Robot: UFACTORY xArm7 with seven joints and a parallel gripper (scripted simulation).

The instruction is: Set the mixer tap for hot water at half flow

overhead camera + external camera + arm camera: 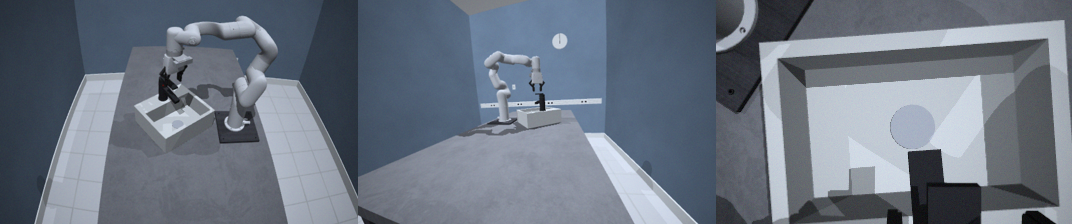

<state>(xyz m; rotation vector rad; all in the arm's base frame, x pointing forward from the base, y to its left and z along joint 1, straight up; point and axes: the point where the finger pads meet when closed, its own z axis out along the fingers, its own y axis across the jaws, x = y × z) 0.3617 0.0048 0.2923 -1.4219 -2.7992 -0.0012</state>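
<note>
My hand is 40 mm above the lever, 30 mm to the left of it and 20 mm short of it. From my hand the other things lie so: black mixer tap (80 mm below, 50 mm to the right, 40 mm ahead); white sink (270 mm below, 20 mm behind, 10 mm to the left).
</note>
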